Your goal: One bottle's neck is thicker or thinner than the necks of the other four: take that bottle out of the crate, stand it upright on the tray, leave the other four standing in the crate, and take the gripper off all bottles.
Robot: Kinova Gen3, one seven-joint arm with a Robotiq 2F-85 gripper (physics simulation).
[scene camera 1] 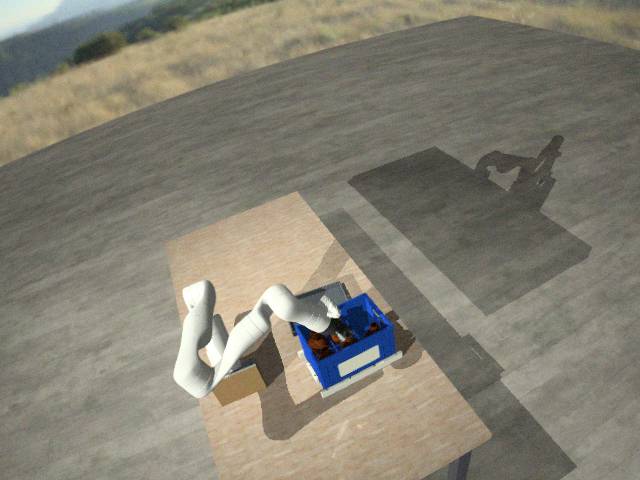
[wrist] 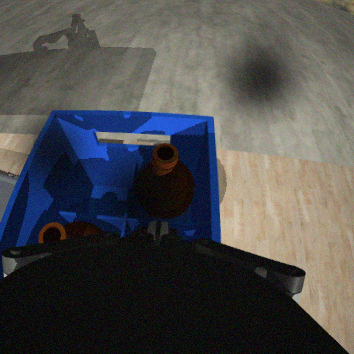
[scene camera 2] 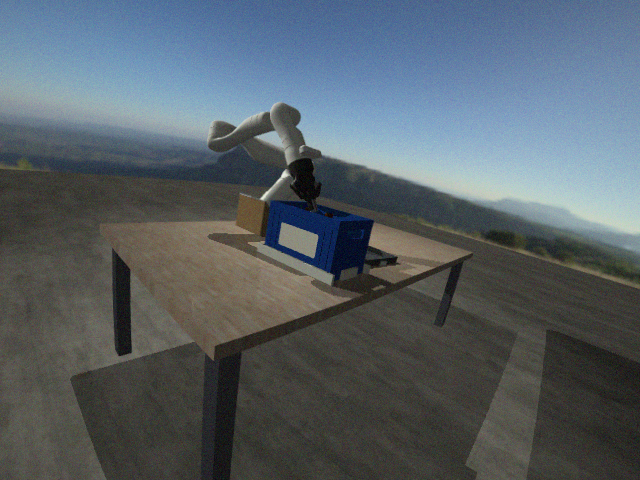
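Where they show: gripper, fingertip midpoint: (scene camera 1: 351,334) (wrist: 157,233) (scene camera 2: 314,212); arm's base, origin of the base link: (scene camera 2: 263,212).
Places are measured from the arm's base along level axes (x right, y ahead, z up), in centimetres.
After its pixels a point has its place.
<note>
A blue crate (scene camera 1: 356,356) @[x 17.6, y 41.4, z 4.1 cm] (scene camera 2: 320,242) @[x 16.8, y 50.5, z 2.7 cm] (wrist: 213,175) @[x 16.8, y 48.0, z 10.1 cm] stands on the wooden table (scene camera 1: 361,429) @[x 36.5, y 33.6, z -7.3 cm] (scene camera 2: 180,278) @[x 51.7, y 40.7, z -7.4 cm] (wrist: 281,197) @[x 33.1, y 56.7, z -7.4 cm]. Brown bottles stand in it. In the wrist view one bottle (wrist: 165,182) @[x 12.3, y 49.2, z 5.6 cm] stands near the far right corner, and another bottle's mouth (wrist: 52,232) @[x 3.9, y 40.9, z 8.9 cm] shows at the near left. Scene camera 1 shows bottles at the crate's left end (scene camera 1: 317,343) @[x 7.0, y 31.7, z 5.0 cm] and right end (scene camera 1: 372,328) @[x 12.9, y 49.7, z 8.5 cm]. My gripper (scene camera 1: 338,330) (scene camera 2: 313,205) @[x 12.8, y 42.3, z 9.6 cm] (wrist: 157,233) @[x 12.8, y 42.3, z 9.6 cm] is at the crate's top, its fingers shut together with nothing between them, just short of the far right bottle. The dark grey tray (scene camera 1: 325,294) @[x -25.6, y 44.5, z -6.9 cm] (scene camera 2: 379,256) @[x -25.8, y 45.2, z -6.8 cm] lies behind the crate.
The crate rests on a white base plate (scene camera 1: 361,374) @[x 18.8, y 41.5, z -4.9 cm] (scene camera 2: 294,263) @[x 18.6, y 43.6, z -5.8 cm]. The arm is mounted on a tan box (scene camera 1: 240,385) @[x 7.8, y 2.2, z -0.2 cm] (scene camera 2: 251,213) @[x 7.8, y 2.7, z 0.1 cm] beside the crate. The table's edge runs close to the crate's far side.
</note>
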